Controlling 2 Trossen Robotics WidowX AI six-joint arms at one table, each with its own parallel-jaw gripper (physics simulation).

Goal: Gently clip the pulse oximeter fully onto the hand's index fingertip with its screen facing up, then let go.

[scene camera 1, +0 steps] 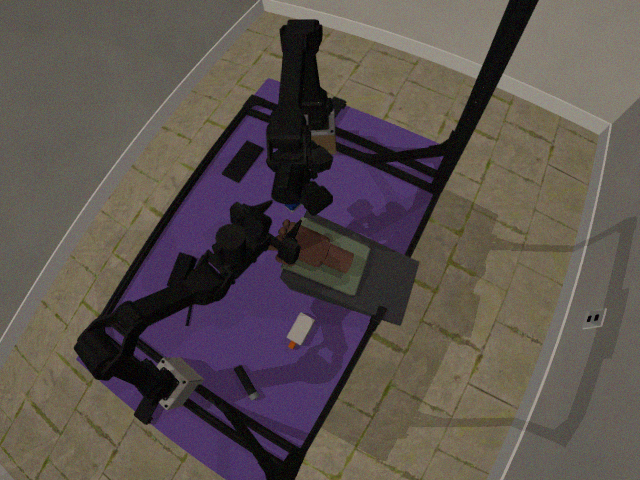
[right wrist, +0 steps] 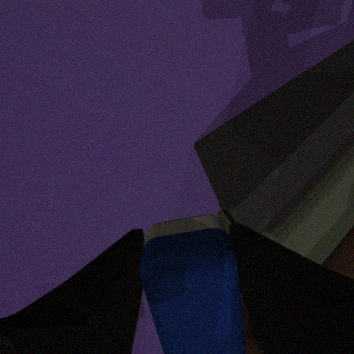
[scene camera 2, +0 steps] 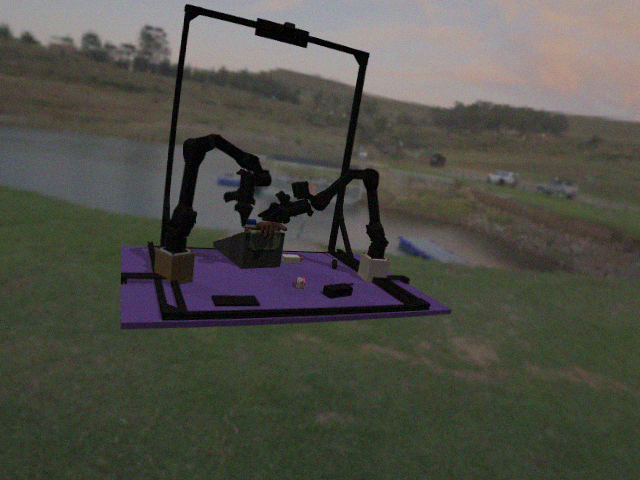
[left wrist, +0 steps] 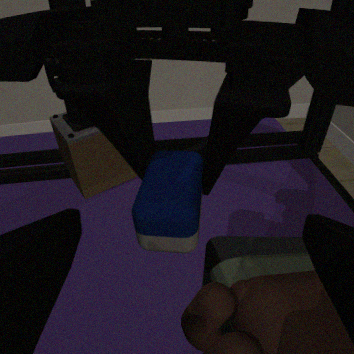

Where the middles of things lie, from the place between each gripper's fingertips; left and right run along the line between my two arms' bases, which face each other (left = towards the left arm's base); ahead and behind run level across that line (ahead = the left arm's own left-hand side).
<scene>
I see my right gripper 2 cm to the right of the blue pulse oximeter (right wrist: pixel 188 268), 1 cm below it and 1 cm short of it. Also, from my right hand: dark wedge stand (scene camera 1: pixel 388 277) (18 cm behind, 15 cm below, 9 cm to the left); then green block (right wrist: pixel 311 227) (12 cm behind, 10 cm to the left, 7 cm below).
Now: the blue pulse oximeter 4 cm to the right of my left hand and 3 cm below it. From my left hand the other things lie so: dark wedge stand: 19 cm below, 19 cm behind, 3 cm to the left; green block: 12 cm behind, 10 cm below, 4 cm to the left.
</scene>
